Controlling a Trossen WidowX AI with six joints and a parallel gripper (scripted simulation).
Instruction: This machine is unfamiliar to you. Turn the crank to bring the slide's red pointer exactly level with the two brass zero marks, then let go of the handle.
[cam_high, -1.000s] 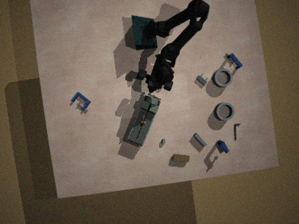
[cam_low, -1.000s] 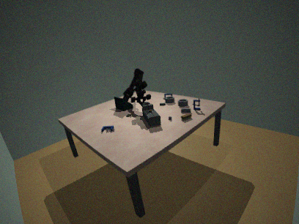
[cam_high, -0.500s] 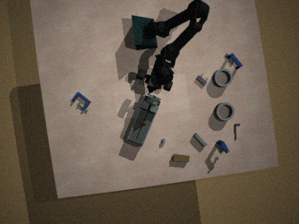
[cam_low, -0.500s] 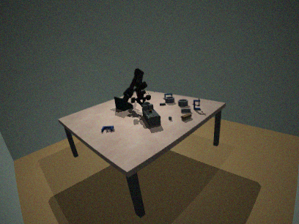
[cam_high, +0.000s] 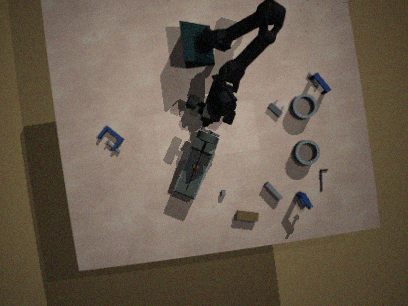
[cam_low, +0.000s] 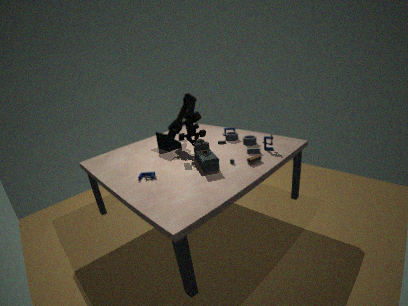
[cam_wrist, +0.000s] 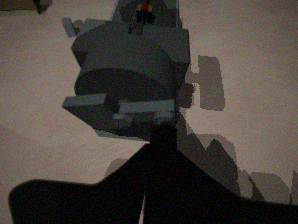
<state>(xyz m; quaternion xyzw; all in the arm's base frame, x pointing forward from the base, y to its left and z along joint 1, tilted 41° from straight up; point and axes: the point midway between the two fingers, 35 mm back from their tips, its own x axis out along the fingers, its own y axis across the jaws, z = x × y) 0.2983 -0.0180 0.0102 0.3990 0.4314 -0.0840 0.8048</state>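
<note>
Now: the dark handle 20 mm behind my gripper tip, 20 mm above it and 10 mm to the left of it. The rest, counted from my gripper tip: small grey cube (280 mm ahead, 60 mm below, 40 mm to the left); red pointer (160 mm ahead, 60 mm to the right, 10 mm above); grey bar (300 mm ahead, 250 mm to the left, 60 mm below).
</note>
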